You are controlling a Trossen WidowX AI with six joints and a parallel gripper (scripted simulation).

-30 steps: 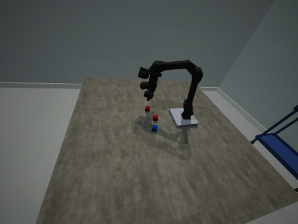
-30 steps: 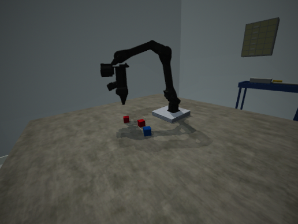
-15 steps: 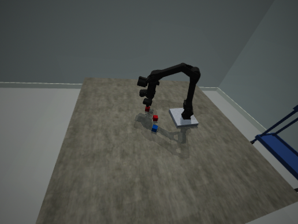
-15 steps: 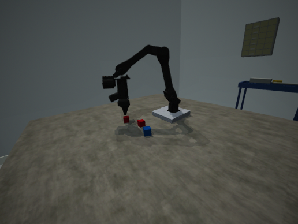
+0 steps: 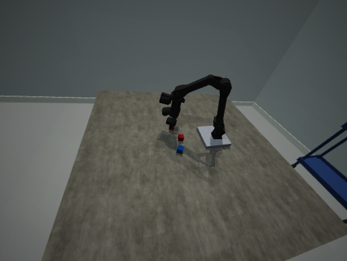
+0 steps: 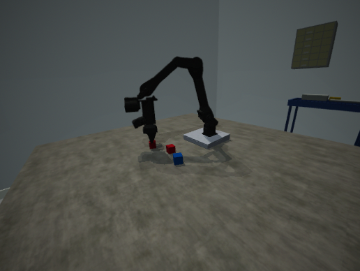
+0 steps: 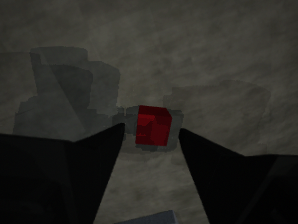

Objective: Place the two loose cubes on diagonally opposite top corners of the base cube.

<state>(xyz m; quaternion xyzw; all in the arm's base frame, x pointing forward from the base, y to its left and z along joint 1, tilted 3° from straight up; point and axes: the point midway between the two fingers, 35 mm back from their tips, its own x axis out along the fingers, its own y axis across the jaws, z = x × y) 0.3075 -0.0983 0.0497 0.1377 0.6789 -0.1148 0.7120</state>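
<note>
My gripper tip is 21 cm to the right of the blue cube, 3 cm past it and 2 cm above it.
</note>
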